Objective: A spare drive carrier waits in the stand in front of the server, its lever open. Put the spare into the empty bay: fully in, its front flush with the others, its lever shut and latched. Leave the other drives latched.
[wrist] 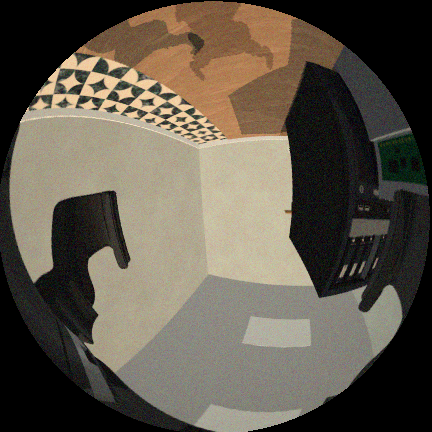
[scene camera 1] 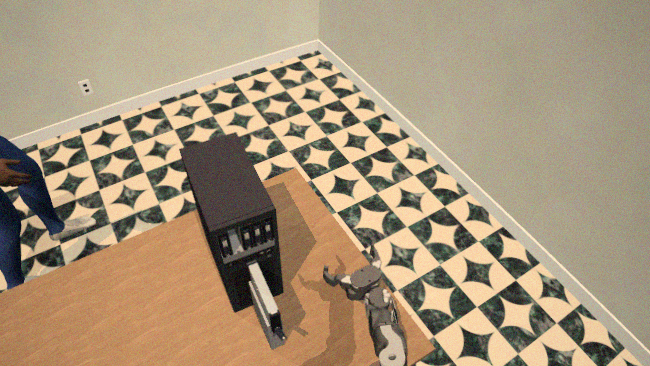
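Note:
The black server (scene camera 1: pixel 227 182) (wrist: pixel 320 185) stands on the table, its drive bays facing the stand. Latched-looking drives (scene camera 1: pixel 257 235) (wrist: pixel 353 262) sit in its upper front; a paler slot (scene camera 1: pixel 234 241), second from the left in the scene view, looks like the empty bay. The spare drive carrier (scene camera 1: pixel 265 292) stands upright in the stand (scene camera 1: pixel 274 340) before the server; its green circuit board (wrist: pixel 400 156) shows at the wrist view's right edge. Its lever is too small to judge. My gripper (scene camera 1: pixel 351 265) (wrist: pixel 226 249) is open and empty, to the right of server and stand, apart from both.
The wooden table (scene camera 1: pixel 135 300) (wrist: pixel 215 75) has its right edge beneath my arm (scene camera 1: pixel 387 330). Shadows of the arm and server fall on the tabletop. A person in blue trousers (scene camera 1: pixel 30 185) stands beyond the table at the far left. Walls and a tiled floor (scene camera 1: pixel 345 185) (wrist: pixel 125 92) lie beyond.

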